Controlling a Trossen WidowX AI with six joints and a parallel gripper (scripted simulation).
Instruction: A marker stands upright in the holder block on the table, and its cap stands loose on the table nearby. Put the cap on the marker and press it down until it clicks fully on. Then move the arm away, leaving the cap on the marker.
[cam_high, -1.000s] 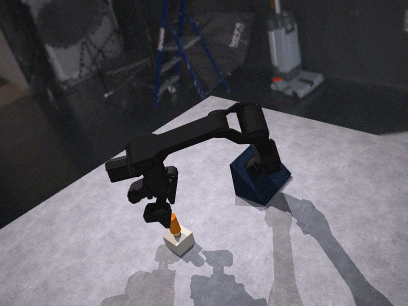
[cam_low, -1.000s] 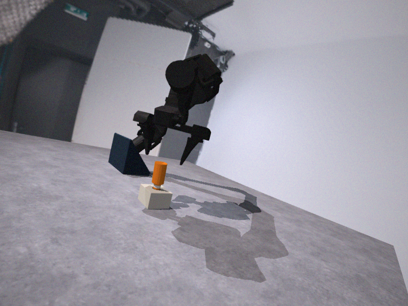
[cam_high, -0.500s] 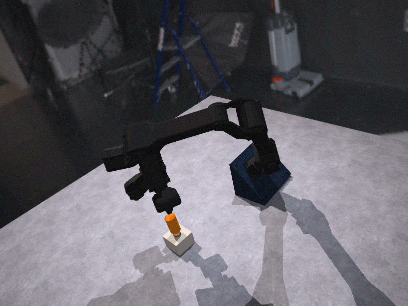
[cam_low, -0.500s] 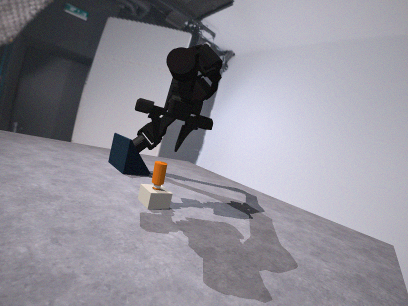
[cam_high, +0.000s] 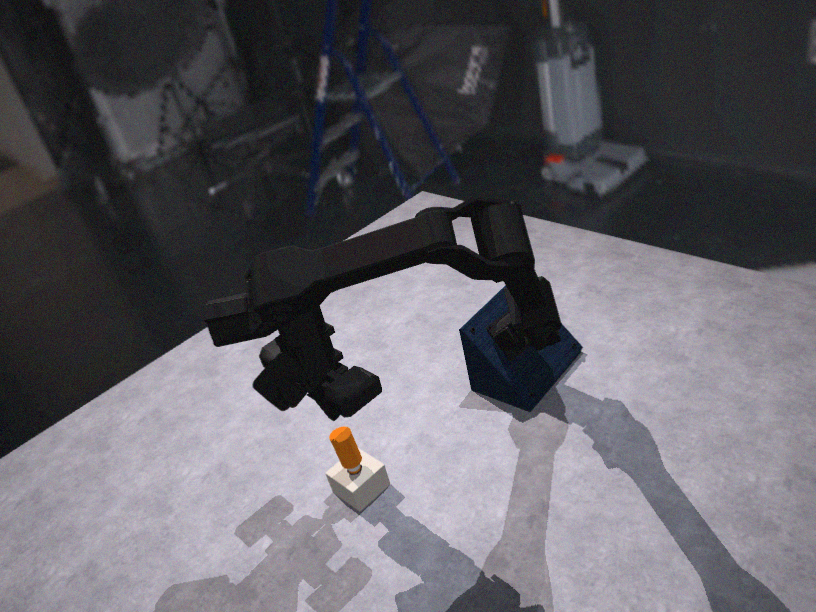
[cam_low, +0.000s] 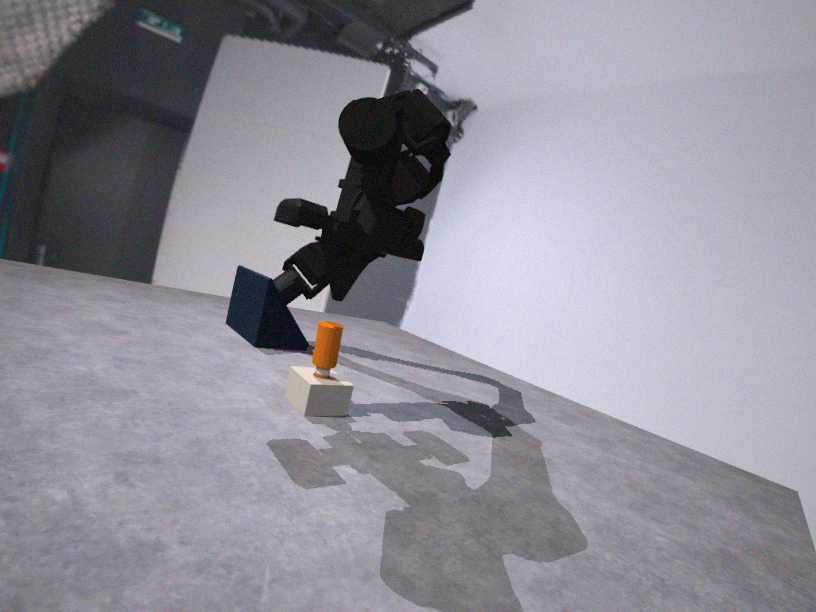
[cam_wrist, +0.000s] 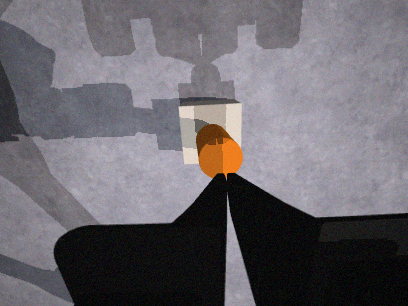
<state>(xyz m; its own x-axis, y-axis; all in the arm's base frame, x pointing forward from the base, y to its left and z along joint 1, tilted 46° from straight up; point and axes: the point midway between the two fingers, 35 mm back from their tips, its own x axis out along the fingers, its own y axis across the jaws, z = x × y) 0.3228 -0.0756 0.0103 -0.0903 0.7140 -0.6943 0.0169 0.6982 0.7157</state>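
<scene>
My gripper tip is 6 cm above the orange cap. The rest, counted from my gripper tip: cream holder block (12 cm below).
</scene>
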